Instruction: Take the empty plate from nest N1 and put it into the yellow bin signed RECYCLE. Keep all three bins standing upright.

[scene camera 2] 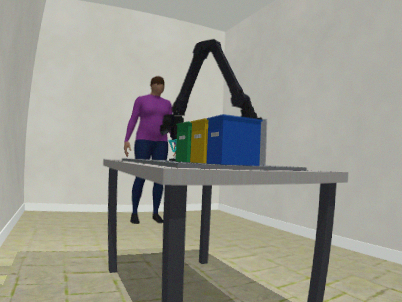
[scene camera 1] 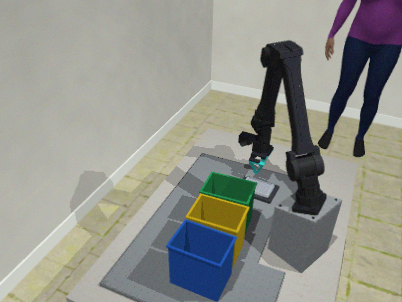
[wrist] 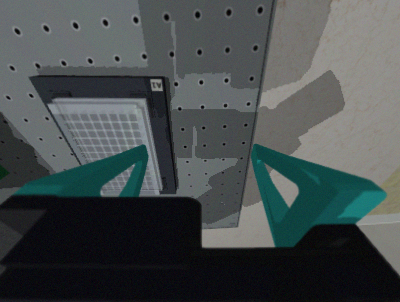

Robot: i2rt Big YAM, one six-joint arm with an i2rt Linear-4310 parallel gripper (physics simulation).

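Places are measured from the arm's base along level axes (x back, y up, z left), in millimetres.
Where they show: gripper, fingertip midpoint: (scene camera 1: 259,167) (wrist: 199,150); arm's base, origin of the base link: (scene camera 1: 309,204).
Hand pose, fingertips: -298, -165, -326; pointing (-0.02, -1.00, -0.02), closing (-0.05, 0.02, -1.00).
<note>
Things, the pixels of their centre, and the offset from my fingertips, as dx, dy, dz. Level surfaces: height alone.
- dark nest, body centre: (wrist: 122,149) (scene camera 1: 257,188) +32, -43, +93
- yellow bin, body centre: (scene camera 1: 216,231) (scene camera 2: 214,142) +35, +40, +478
- green bin, body centre: (scene camera 1: 227,205) (scene camera 2: 198,143) +8, +40, +342
- blue bin, body centre: (scene camera 1: 201,260) (scene camera 2: 233,141) +55, +40, +620
- grey perforated board, its level: dy -50
The pale, gridded plate (scene camera 1: 261,186) (wrist: 102,131) lies flat in a dark nest (scene camera 1: 273,196) (wrist: 163,125) with a small label at one corner. My gripper (scene camera 1: 257,167) (scene camera 2: 173,145) (wrist: 199,150) is open and empty, above the board. In the wrist view the left finger overlaps the plate's lower right part, while the right finger appears beyond the board's edge. The yellow bin (scene camera 1: 240,244) (scene camera 2: 199,145) stands upright between the green bin (scene camera 1: 229,188) (scene camera 2: 184,144) and the blue bin (scene camera 1: 199,272) (scene camera 2: 234,141), both upright. Its sign is too small to read.
The bins stand in a row on the grey perforated board (scene camera 1: 150,232) (wrist: 215,120). The green bin is nearest the nest. The arm's grey pedestal (scene camera 1: 300,235) stands beside the board. A person in a purple top (scene camera 1: 375,25) (scene camera 2: 154,117) stands beyond the table (scene camera 2: 250,177).
</note>
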